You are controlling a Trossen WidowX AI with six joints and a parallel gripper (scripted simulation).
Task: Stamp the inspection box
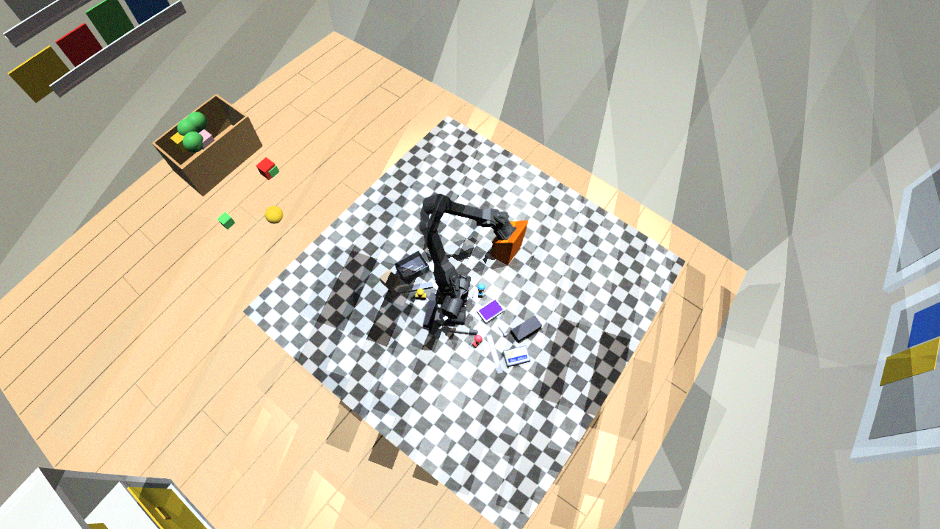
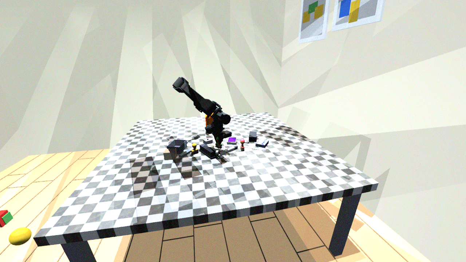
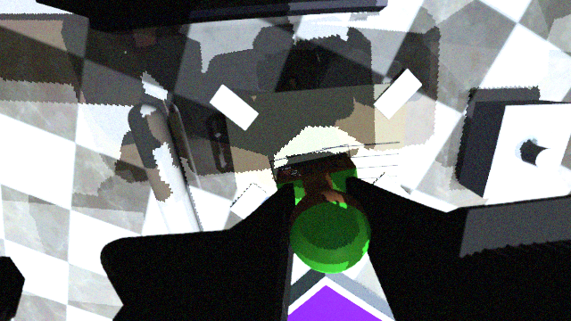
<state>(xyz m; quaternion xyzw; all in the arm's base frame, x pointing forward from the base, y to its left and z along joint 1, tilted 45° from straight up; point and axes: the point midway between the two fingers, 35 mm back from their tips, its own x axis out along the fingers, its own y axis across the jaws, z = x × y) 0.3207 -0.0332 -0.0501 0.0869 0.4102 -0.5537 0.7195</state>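
Now: the cream card 10 mm to the right of my gripper tip and 30 mm below it. The rest, counted from my gripper tip: blue-knobbed stamp (110 mm behind, 20 mm to the left, 10 mm below); then white marker (60 mm ahead, 70 mm to the left, 20 mm below); then green-knobbed stamp (right at my gripper tip).
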